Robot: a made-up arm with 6 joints. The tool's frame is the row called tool. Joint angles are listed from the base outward. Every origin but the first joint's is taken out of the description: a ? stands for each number. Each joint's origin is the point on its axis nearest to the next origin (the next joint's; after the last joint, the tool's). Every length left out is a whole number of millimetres.
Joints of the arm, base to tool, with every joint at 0 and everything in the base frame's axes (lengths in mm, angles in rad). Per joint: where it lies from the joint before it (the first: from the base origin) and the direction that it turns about. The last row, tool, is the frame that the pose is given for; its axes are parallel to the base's.
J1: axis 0 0 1 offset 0 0 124
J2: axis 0 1 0 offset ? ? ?
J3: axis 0 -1 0 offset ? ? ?
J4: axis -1 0 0 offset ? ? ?
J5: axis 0 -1 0 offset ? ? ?
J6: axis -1 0 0 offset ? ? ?
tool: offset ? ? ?
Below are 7 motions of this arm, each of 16 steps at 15 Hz.
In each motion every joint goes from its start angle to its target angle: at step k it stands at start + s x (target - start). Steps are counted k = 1, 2, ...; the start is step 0. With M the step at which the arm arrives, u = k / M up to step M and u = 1 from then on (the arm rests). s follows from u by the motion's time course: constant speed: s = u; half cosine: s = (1 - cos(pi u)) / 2; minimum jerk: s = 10 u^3 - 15 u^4 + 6 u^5.
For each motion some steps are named. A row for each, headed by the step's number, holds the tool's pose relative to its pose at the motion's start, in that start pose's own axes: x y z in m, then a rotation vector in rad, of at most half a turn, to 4 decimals.
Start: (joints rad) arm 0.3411 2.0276 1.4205 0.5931 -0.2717 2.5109
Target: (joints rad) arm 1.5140 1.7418 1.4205 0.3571 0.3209 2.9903
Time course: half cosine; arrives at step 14
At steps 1, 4, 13, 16:
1: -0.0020 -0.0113 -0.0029 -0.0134 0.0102 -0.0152
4: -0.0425 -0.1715 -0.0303 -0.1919 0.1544 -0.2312
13: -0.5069 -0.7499 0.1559 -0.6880 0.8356 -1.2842
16: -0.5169 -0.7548 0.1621 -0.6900 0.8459 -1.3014

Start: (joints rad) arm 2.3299 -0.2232 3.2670 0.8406 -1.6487 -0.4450
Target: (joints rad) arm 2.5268 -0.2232 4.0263 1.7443 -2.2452 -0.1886
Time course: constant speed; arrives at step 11
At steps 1, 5, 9, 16:
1: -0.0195 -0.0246 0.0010 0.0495 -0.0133 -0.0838
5: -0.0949 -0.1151 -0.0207 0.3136 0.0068 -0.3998
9: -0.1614 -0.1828 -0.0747 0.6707 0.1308 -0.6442
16: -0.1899 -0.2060 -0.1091 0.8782 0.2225 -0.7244

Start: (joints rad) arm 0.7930 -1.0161 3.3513 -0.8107 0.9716 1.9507
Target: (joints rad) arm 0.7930 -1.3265 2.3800 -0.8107 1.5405 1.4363
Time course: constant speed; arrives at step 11
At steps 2, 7, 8, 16:
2: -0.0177 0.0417 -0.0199 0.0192 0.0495 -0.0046
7: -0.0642 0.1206 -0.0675 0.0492 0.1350 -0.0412
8: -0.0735 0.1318 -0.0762 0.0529 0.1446 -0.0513
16: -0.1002 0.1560 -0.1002 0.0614 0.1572 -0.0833

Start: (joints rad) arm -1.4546 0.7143 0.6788 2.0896 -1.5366 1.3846
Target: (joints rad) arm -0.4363 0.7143 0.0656 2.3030 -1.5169 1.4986
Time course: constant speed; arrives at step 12
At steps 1, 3, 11, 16:
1: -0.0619 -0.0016 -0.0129 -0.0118 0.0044 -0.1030
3: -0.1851 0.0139 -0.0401 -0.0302 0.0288 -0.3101
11: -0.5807 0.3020 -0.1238 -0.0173 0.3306 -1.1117
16: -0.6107 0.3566 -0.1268 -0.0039 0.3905 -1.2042

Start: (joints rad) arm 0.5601 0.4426 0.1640 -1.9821 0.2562 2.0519
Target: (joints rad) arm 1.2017 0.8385 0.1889 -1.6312 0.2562 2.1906
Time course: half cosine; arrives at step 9
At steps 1, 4, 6, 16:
1: 0.0022 0.0103 -0.0047 -0.0241 0.0056 0.0172
4: 0.0104 0.1422 -0.0736 -0.3430 0.0494 0.2392
6: -0.0119 0.2527 -0.1490 -0.6386 0.0451 0.4366
16: -0.0443 0.3254 -0.2132 -0.8643 0.0156 0.5825

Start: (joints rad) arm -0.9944 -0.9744 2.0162 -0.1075 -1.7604 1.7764
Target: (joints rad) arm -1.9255 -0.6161 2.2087 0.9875 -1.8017 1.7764
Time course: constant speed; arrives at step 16
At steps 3, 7, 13, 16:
3: 0.0321 -0.0246 0.1265 -0.1243 0.2489 0.0924
7: 0.0860 -0.0210 0.2970 -0.2951 0.5983 0.1613
13: 0.1906 0.0646 0.5307 -0.5499 1.1428 0.1358
16: 0.2519 0.1409 0.6248 -0.6704 1.4150 0.0582

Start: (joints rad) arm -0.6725 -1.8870 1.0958 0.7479 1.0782 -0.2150
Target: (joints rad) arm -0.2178 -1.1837 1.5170 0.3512 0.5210 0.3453
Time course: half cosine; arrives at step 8
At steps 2, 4, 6, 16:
2: -0.0727 -0.0107 -0.0568 -0.0653 0.1411 -0.0974
4: -0.2735 -0.0193 -0.1622 -0.1987 0.5033 -0.2964
6: -0.4935 0.0049 -0.2182 -0.2784 0.8860 -0.4426
16: -0.5848 0.0265 -0.2268 -0.2902 1.0465 -0.4875

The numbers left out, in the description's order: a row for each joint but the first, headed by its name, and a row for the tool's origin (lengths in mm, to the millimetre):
J2: 0 0 0
J3: 0 0 506
J4: 353 0 0
J5: 0 -111 0
J6: 0 0 0
tool: 0 0 0

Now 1 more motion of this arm.
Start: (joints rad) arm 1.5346 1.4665 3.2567 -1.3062 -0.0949 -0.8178
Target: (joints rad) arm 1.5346 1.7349 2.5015 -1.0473 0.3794 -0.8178
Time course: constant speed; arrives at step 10
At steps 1, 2, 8, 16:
1: -0.0255 -0.0284 0.0180 -0.0188 -0.0862 -0.0543
2: -0.0544 -0.0554 0.0348 -0.0422 -0.1693 -0.1095
8: -0.2857 -0.1740 0.1016 -0.2660 -0.5844 -0.4595
16: -0.3781 -0.1919 0.1086 -0.3652 -0.6843 -0.5833

